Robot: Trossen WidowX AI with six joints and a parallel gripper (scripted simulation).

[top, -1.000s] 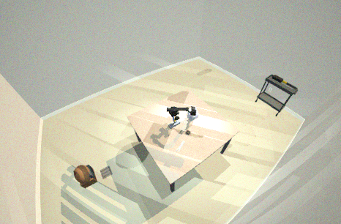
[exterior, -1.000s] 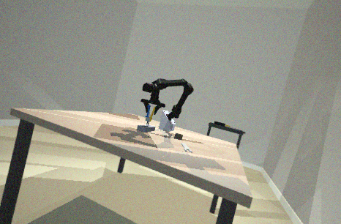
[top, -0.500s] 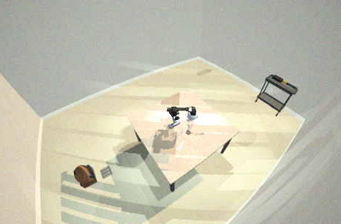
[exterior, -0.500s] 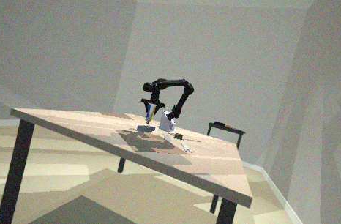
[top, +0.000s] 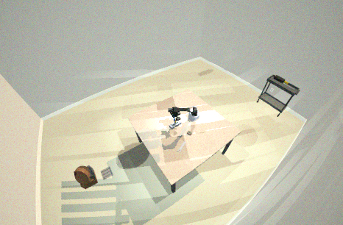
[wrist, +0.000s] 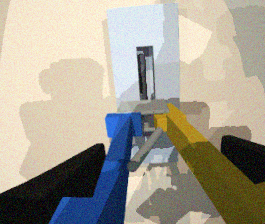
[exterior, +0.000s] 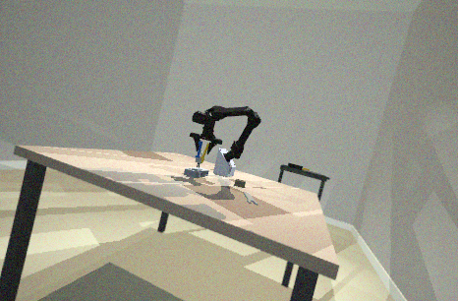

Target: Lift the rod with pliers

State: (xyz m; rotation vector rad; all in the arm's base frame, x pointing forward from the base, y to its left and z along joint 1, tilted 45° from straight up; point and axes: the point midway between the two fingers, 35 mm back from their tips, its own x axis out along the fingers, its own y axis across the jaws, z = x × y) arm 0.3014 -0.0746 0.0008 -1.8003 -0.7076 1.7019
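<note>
The channel block is 12 cm below my gripper tip, 1 cm to the right of it and 1 cm behind it. Also, from my gripper tip: grey link bar (1 cm to the right); rod (12 cm below, 1 cm to the right); yellow handle (2 cm to the left, 1 cm above).
</note>
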